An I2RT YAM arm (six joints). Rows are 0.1 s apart.
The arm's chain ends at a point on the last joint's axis. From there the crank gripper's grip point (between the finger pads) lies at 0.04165 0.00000 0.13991 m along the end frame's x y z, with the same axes.
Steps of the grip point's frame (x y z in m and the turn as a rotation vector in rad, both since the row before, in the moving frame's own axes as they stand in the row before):
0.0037 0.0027 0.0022 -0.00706 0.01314 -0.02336
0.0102 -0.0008 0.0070 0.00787 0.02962 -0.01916
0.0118 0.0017 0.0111 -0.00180 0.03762 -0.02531
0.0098 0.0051 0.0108 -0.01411 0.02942 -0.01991
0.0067 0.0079 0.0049 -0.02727 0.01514 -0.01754
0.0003 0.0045 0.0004 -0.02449 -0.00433 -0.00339
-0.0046 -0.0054 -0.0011 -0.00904 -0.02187 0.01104
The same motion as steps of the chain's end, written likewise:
0.0019 0.0027 0.0028 -0.00706 0.01314 -0.02336
0.0061 0.0011 0.0083 0.00787 0.02962 -0.01916
0.0066 0.0026 0.0128 -0.00180 0.03762 -0.02531
0.0057 0.0040 0.0121 -0.01411 0.02942 -0.01991
0.0046 0.0048 0.0056 -0.02727 0.01514 -0.01754
0.0009 0.0012 0.0003 -0.02449 -0.00433 -0.00339
-0.0015 -0.0071 -0.0020 -0.00904 -0.02187 0.01104

